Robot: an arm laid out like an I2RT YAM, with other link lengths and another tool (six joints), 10 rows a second.
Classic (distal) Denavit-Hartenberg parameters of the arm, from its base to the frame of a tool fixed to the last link. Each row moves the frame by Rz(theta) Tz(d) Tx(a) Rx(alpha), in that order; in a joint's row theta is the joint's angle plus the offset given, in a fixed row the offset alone. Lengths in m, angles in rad.
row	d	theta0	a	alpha
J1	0.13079	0	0.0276	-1.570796
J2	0	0	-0.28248	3.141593
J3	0	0.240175	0.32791	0
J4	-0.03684	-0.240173	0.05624	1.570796
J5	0.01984	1.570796	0	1.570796
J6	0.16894	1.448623	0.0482	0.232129
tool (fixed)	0.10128	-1.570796	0	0
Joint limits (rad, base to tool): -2.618..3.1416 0..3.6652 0..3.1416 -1.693..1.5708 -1.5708..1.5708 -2.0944..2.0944
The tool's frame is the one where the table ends.
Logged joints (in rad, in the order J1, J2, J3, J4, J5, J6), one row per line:
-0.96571, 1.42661, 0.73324, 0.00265, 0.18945, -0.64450
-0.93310, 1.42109, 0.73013, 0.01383, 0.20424, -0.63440
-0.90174, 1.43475, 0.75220, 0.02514, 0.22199, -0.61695
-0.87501, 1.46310, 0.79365, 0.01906, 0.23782, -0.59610
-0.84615, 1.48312, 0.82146, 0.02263, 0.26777, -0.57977
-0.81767, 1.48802, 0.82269, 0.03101, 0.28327, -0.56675
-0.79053, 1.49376, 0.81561, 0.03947, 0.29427, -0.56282
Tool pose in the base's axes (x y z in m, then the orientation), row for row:
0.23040, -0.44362, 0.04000, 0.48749, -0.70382, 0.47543, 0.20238
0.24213, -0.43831, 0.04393, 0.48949, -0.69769, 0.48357, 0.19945
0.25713, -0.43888, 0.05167, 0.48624, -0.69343, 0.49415, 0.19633
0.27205, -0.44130, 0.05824, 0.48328, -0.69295, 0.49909, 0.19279
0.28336, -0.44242, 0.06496, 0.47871, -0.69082, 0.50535, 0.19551
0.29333, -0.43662, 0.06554, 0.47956, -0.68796, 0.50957, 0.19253
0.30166, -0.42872, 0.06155, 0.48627, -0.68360, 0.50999, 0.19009
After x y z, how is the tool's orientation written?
As a quaternion, x y z w.
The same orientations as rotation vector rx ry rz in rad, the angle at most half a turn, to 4 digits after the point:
1.3610, -1.9649, 1.3273
1.3687, -1.9509, 1.3522
1.3619, -1.9422, 1.3841
1.3562, -1.9446, 1.4006
1.3414, -1.9358, 1.4160
1.3459, -1.9308, 1.4302
1.3666, -1.9211, 1.4332

